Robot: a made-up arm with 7 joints.
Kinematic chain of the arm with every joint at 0, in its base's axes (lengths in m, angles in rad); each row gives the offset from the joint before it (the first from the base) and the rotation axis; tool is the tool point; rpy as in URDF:
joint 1: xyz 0 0 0 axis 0.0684 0.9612 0.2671
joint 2: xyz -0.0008 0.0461 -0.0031 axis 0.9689 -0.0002 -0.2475
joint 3: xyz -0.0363 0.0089 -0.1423 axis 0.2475 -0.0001 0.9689
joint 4: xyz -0.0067 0 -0.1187 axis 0.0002 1 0
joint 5: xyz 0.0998 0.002 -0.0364 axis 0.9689 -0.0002 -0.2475
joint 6: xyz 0.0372 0 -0.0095 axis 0.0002 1 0
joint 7: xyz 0.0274 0 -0.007 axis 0.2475 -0.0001 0.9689
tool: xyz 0 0 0 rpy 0 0.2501 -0.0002
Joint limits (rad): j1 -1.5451..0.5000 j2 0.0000..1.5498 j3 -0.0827..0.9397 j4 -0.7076..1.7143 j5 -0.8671..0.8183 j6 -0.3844..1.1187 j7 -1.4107..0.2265
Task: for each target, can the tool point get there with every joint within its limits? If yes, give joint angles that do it. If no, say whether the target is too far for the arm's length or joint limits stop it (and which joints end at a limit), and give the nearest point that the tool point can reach.
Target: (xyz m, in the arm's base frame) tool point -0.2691 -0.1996 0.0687
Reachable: no: joint limits stop it (at a limit: joint 1, joint 2, joint 4, joint 6) | nearest point -0.3016 0.0155 -0.2900 | short by 0.420 m
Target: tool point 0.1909 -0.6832 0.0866
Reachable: no: too far | nearest point 0.3182 -0.1031 0.0711 | short by 0.594 m
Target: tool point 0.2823 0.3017 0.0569
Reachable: yes | joints -0.9592 1.1840 0.1752 0.2835 -0.6766 0.3905 -0.0906
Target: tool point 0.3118 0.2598 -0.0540
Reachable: yes | joints -0.9450 0.5844 0.6820 0.2248 -0.6183 0.3447 -0.6612
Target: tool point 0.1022 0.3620 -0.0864
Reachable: yes | joints 0.1492 1.0146 0.6618 -0.0554 0.4452 0.7792 -0.9108
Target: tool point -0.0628 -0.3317 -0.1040
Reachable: no: joint limits stop it (at a limit: joint 1, joint 2, joint 3, joint 4, joint 5, joint 6) | nearest point -0.0107 0.0391 -0.2412 | short by 0.399 m
